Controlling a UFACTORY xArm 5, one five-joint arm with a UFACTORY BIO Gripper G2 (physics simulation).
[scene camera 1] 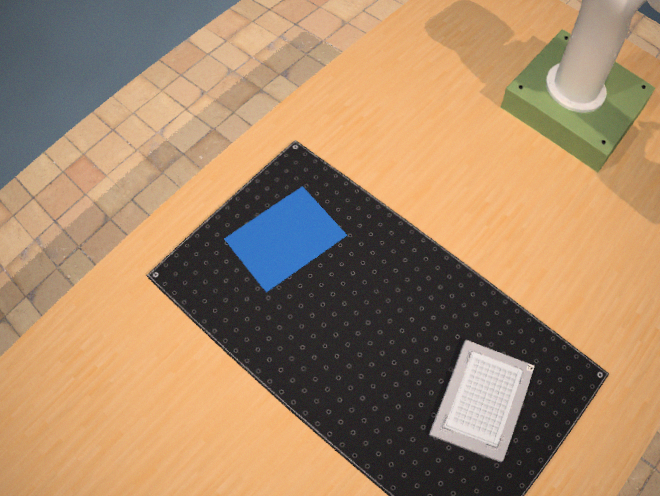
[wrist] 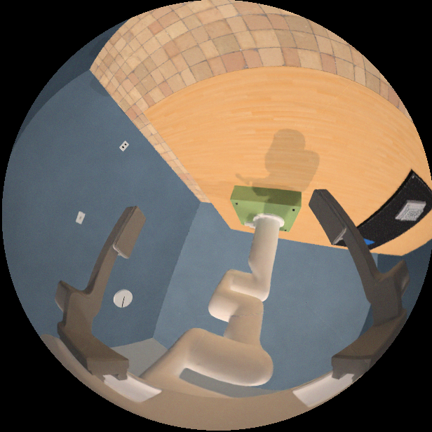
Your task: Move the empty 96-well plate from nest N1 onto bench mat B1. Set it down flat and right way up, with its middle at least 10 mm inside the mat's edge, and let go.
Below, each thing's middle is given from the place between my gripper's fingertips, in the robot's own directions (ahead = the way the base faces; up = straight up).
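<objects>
With the white 96-well plate [scene camera 1: 483, 401] as my reference, my gripper is 0.58 m short of it, 0.32 m to the left of it and 0.19 m above it. The grey nest N1 [scene camera 1: 455, 438] is far ahead of my hand, far to the right of it and a good way below it. As for the blue bench mat B1 [scene camera 1: 283, 239], I find it 0.48 m ahead of my hand, 0.73 m to the right of it and 0.21 m below it.
</objects>
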